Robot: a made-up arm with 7 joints. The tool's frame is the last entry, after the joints.
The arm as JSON. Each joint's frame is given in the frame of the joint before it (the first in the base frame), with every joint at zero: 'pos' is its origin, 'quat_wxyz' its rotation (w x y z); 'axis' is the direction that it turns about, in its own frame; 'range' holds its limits. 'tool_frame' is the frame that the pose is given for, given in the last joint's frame.
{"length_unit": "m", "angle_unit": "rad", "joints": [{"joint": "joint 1", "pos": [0.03, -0.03, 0.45], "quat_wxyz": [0.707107, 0.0, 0.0, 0.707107], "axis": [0.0, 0.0, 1.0], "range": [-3.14, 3.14]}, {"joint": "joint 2", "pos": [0.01, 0.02, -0.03], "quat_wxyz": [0.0, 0.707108, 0.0, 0.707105], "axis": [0.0, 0.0, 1.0], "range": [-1.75, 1.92]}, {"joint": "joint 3", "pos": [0.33, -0.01, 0.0], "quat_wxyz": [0.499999, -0.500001, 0.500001, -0.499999], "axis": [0.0, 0.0, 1.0], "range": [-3.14, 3.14]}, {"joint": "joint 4", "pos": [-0.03, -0.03, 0.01], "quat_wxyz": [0.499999, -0.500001, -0.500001, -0.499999], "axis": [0.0, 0.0, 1.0], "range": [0.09, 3.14]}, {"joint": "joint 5", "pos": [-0.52, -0.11, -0.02], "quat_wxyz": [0.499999, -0.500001, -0.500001, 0.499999], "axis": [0.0, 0.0, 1.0], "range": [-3.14, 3.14]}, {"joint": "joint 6", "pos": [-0.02, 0.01, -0.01], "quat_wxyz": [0.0, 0.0, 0.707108, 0.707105], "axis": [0.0, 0.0, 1.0], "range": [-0.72, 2.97]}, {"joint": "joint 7", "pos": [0.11, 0.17, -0.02], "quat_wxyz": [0.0, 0.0, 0.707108, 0.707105], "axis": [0.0, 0.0, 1.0], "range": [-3.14, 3.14]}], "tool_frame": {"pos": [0.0, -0.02, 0.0], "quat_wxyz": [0.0, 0.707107, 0.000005, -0.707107]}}
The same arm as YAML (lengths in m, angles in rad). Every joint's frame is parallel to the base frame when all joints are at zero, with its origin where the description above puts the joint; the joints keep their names.
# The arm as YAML. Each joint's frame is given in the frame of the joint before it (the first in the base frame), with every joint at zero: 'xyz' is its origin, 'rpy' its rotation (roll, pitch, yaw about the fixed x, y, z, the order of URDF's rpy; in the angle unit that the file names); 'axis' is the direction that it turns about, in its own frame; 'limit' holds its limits. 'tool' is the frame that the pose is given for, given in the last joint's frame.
units:
  length: m
  angle: rad
joints:
  - name: joint 1
    type: revolute
    origin:
      xyz: [0.03, -0.03, 0.45]
      rpy: [0.0, 0.0, 0.0]
    axis: [0.0, 0.0, 1.0]
    limit:
      lower: -3.14
      upper: 3.14
  - name: joint 2
    type: revolute
    origin:
      xyz: [-0.02, 0.01, -0.03]
      rpy: [0.0, 0.0, 0.0]
    axis: [0.0, 1.0, 0.0]
    limit:
      lower: -1.75
      upper: 1.92
  - name: joint 3
    type: revolute
    origin:
      xyz: [-0.01, 0.0, 0.33]
      rpy: [0.0, 0.0, 0.0]
    axis: [0.0, 0.0, 1.0]
    limit:
      lower: -3.14
      upper: 3.14
  - name: joint 4
    type: revolute
    origin:
      xyz: [0.03, 0.03, 0.01]
      rpy: [0.0, 0.0, 0.0]
    axis: [0.0, -1.0, 0.0]
    limit:
      lower: 0.09
      upper: 3.14
  - name: joint 5
    type: revolute
    origin:
      xyz: [0.11, 0.02, -0.52]
      rpy: [0.0, 0.0, 0.0]
    axis: [0.0, 0.0, -1.0]
    limit:
      lower: -3.14
      upper: 3.14
  - name: joint 6
    type: revolute
    origin:
      xyz: [0.02, 0.01, 0.01]
      rpy: [0.0, 0.0, 0.0]
    axis: [0.0, 1.0, 0.0]
    limit:
      lower: -0.72
      upper: 2.97
  - name: joint 7
    type: revolute
    origin:
      xyz: [0.11, -0.02, -0.17]
      rpy: [0.0, 0.0, 0.0]
    axis: [0.0, 0.0, -1.0]
    limit:
      lower: -3.14
      upper: 3.14
tool:
  origin:
    xyz: [0.0, -0.02, 0.0]
    rpy: [3.1416, -1.5708, 0.0]

